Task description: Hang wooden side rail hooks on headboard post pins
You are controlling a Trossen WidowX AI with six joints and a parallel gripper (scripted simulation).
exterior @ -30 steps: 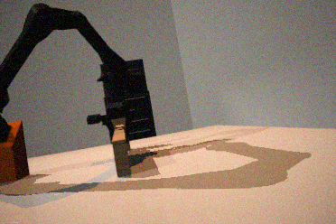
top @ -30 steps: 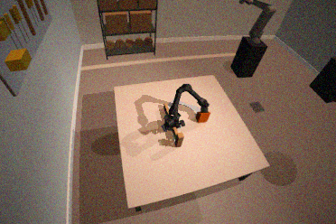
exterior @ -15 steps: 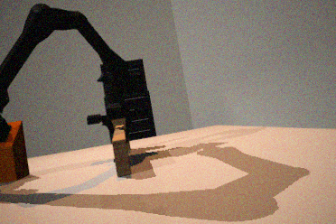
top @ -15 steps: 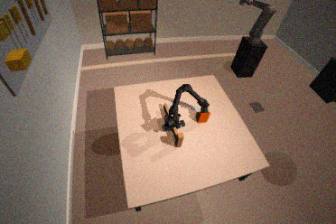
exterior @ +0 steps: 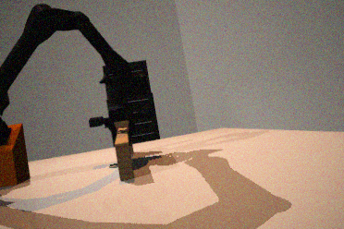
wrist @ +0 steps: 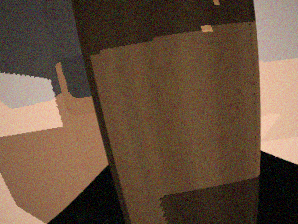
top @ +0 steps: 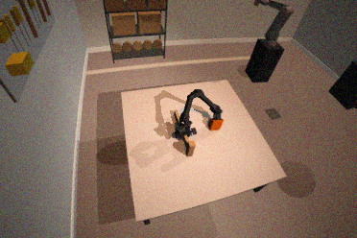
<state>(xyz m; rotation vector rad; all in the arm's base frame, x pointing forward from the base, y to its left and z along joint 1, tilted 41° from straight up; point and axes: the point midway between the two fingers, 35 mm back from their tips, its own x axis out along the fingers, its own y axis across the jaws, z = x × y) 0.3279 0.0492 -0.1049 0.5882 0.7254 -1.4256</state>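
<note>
The wooden headboard post lies 14 cm to the left of my gripper tip, 4 cm above it and 1 cm behind it.
</note>
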